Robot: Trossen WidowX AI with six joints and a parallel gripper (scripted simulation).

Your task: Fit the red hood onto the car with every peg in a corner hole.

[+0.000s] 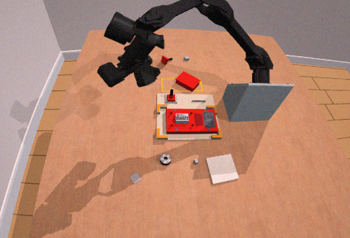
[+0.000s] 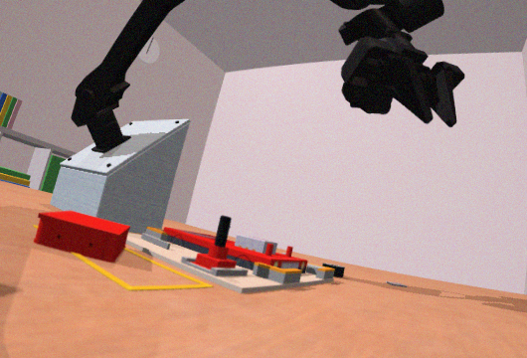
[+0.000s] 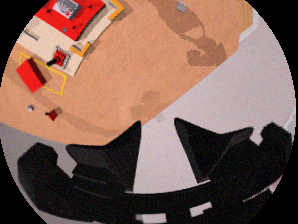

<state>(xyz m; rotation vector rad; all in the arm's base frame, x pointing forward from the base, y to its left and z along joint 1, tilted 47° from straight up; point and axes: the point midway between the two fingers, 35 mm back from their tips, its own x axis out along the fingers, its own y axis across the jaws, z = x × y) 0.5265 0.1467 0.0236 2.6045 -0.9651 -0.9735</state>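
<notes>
My gripper tip is now 27 cm past the red hood, 21 cm to the left of it and 19 cm above it. Also, from my gripper tip: grey engine block: 23 cm behind, 2 cm to the left, 19 cm below; small grey tile: 6 cm behind, 24 cm to the left, 21 cm below; small cube: 27 cm behind, 18 cm to the left, 20 cm below.
</notes>
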